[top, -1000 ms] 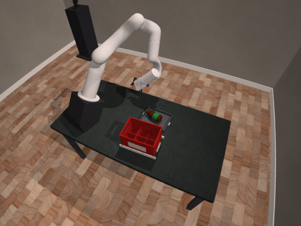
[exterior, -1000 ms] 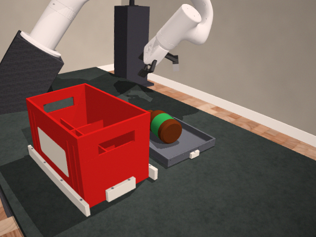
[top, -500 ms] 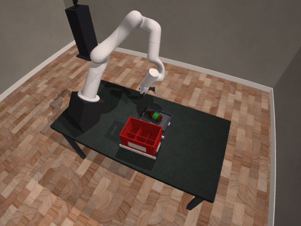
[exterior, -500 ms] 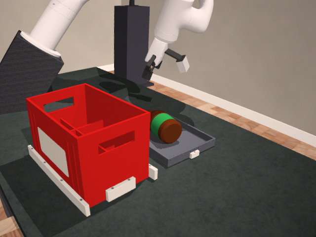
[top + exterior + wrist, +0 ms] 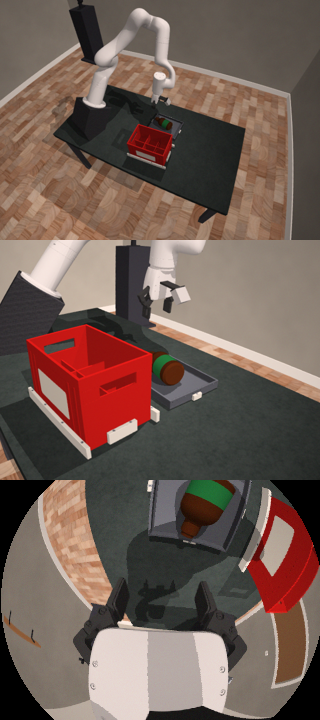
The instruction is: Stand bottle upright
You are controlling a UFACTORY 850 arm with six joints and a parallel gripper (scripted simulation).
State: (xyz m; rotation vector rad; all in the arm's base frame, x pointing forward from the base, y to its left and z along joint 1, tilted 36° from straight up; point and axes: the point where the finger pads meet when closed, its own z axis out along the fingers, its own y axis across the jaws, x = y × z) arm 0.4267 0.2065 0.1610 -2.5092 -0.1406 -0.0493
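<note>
Now: hand 140 mm above the brown bottle, 90 mm short of it and 50 mm to the left of it. Round my hand: grey shallow tray: 170 mm below, 120 mm ahead, 50 mm to the right; red crate: 320 mm to the right, 130 mm ahead, 100 mm below.
</note>
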